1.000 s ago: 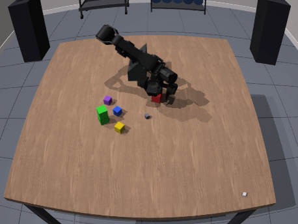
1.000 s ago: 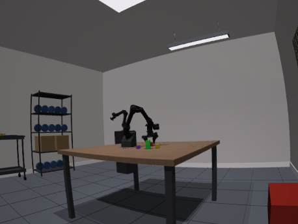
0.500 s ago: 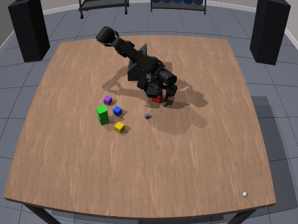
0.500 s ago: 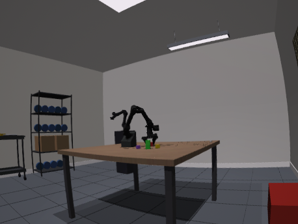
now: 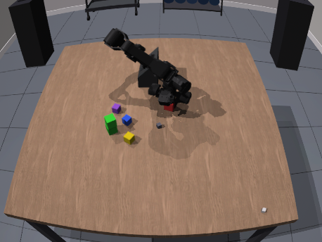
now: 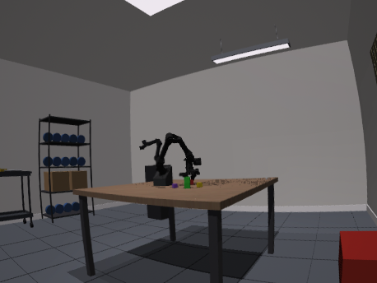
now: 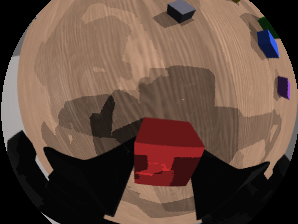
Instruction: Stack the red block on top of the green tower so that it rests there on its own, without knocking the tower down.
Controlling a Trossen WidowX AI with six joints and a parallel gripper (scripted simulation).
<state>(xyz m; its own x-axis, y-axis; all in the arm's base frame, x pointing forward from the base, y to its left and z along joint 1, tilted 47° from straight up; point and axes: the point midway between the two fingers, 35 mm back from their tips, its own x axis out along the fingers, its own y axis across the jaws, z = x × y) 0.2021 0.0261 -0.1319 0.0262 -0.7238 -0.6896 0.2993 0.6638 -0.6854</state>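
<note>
Right now my gripper tip is 10 cm short of the blue block, 18 cm to the left of it and 1 cm below it. From my gripper tip the other things lie so: red block (1 cm above); then small grey piece (12 cm ahead, 4 cm to the right); then purple block (3 cm ahead, 25 cm to the right, 1 cm above).
</note>
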